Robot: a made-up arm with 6 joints. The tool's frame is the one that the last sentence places.
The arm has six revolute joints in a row. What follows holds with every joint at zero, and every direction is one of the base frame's.
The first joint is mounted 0.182 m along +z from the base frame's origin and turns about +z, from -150 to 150 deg.
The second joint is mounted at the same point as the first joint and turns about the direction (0.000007, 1, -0.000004), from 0 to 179.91 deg.
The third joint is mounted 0.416 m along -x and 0.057 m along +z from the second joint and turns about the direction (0.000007, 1, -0.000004), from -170 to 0 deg.
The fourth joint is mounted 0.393 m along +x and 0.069 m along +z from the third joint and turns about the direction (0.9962, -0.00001, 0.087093), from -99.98 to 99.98 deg.
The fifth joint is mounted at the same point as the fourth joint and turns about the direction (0.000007, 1, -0.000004), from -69.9 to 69.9 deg.
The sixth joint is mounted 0.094 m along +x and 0.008 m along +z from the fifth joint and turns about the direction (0.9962, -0.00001, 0.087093), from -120 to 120 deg.
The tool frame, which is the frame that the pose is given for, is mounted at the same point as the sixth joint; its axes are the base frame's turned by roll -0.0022, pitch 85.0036 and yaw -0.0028 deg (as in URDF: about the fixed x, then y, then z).
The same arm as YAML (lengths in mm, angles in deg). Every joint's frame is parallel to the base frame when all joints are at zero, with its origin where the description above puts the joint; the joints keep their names.
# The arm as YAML. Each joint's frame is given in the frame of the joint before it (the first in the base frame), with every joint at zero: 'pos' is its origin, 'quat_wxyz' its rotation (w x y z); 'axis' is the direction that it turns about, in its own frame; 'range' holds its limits. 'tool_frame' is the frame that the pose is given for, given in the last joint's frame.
length_unit: mm
angle_unit: deg
joints:
  - joint: joint 1
    pos: [0.0, 0.0, 182.0]
    quat_wxyz: [1.0, 0.0, 0.0, 0.0]
    axis: "+z"
    range: [-150.0, 150.0]
  - joint: joint 2
    pos: [0.0, 0.0, 0.0]
    quat_wxyz: [1.0, 0.0, 0.0, 0.0]
    axis: "+y"
    range: [0.0, 179.91]
  - joint: joint 3
    pos: [-416.0, 0.0, 57.0]
    quat_wxyz: [1.0, 0.0, 0.0, 0.0]
    axis: "+y"
    range: [-170.0, 0.0]
  - joint: joint 4
    pos: [393.0, 0.0, 69.0]
    quat_wxyz: [1.0, 0.0, 0.0, 0.0]
    axis: [0.9962, 0.0, 0.0871]
    range: [-99.98, 99.98]
  - joint: joint 5
    pos: [0.0, 0.0, 0.0]
    quat_wxyz: [1.0, 0.0, 0.0, 0.0]
    axis: "+y"
    range: [-69.9, 69.9]
  - joint: joint 6
    pos: [94.0, 0.0, 8.0]
    quat_wxyz: [1.0, 0.0, 0.0, 0.0]
    axis: [0.9962, 0.0, 0.0871]
    range: [-120.0, 120.0]
tool_frame:
  pos: [0.0, 0.0, 0.0]
  quat_wxyz: [0.737256, 0.000002, 0.675613, -0.000005]

